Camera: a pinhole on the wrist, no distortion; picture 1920 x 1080 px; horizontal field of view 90.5 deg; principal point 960.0 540.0 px. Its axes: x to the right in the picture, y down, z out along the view. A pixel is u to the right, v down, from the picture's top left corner.
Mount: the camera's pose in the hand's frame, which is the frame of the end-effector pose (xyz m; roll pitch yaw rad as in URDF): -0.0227 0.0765 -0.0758 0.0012 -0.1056 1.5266
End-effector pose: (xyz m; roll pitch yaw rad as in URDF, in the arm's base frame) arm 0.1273 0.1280 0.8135 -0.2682 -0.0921 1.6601
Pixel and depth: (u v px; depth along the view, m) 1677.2 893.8 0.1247
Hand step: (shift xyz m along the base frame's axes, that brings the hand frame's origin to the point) -0.1619 -0.0811 0.0079
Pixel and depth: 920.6 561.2 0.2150
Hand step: -0.0761 -0.0465 0.1170
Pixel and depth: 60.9 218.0 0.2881
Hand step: 0.1680 0.0550 0.2406
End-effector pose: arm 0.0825 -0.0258 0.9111 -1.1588 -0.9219 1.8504
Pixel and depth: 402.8 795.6 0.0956
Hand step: -0.0091 -0.0301 -0.0441
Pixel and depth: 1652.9 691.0 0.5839
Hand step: -0.6782 -0.1039 -0.1900
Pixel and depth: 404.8 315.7 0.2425
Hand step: -0.0697 -0.1227 0.1092
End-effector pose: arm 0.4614 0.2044 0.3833 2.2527 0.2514 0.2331
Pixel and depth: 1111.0 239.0 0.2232
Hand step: 0.0782 -0.1561 -0.0396
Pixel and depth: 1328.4 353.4 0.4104
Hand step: 0.1315 -0.3687 -0.0877
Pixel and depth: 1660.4 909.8 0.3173
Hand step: -0.0282 -0.3995 0.0835
